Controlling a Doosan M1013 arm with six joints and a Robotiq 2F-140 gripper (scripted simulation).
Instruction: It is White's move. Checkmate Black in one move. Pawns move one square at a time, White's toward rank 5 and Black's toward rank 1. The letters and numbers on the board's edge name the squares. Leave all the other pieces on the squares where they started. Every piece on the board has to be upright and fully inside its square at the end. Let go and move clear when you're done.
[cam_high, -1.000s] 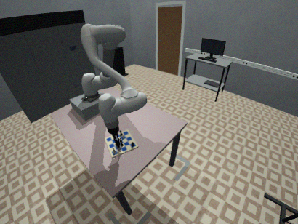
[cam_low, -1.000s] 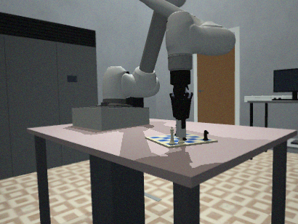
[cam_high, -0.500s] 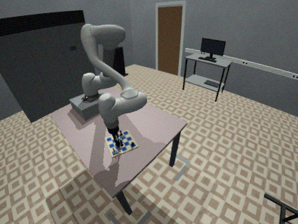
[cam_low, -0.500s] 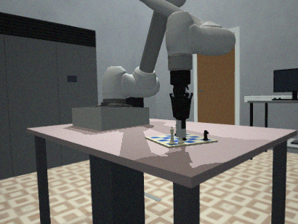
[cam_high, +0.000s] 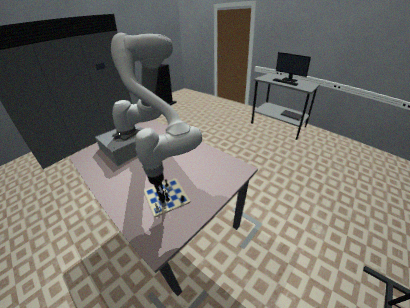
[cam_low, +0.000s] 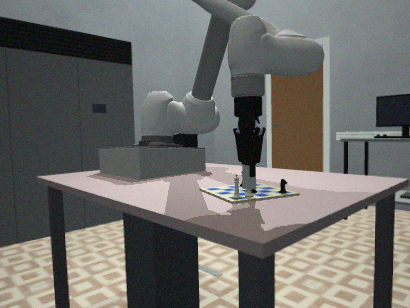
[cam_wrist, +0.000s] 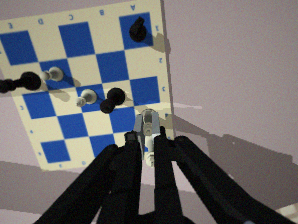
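My hand is 30 mm above the white chess piece. The rest, counted from my hand: tall white piece (30 mm to the right, 20 mm below, 20 mm behind); blue-and-cream chessboard (70 mm to the left, 60 mm below, 50 mm behind); white pawn (130 mm to the left, 60 mm behind, 40 mm below).
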